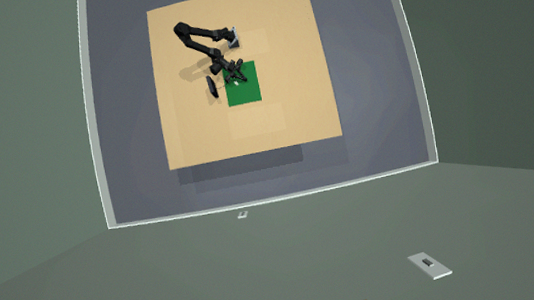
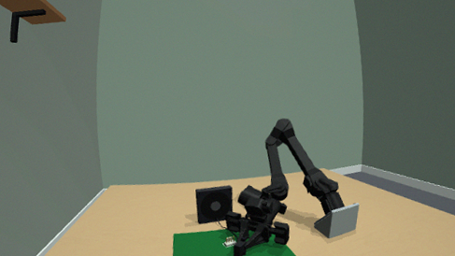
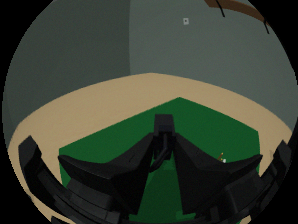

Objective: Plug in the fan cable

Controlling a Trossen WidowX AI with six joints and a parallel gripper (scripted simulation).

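The dark fan plug lies 10 mm below my gripper tip. Round my gripper tip: pale four-pin header: 10 mm ahead, 60 mm to the right, 30 mm below; green board: 20 mm ahead, 30 mm to the right, 50 mm below; black fan: 220 mm to the right, 30 mm above.
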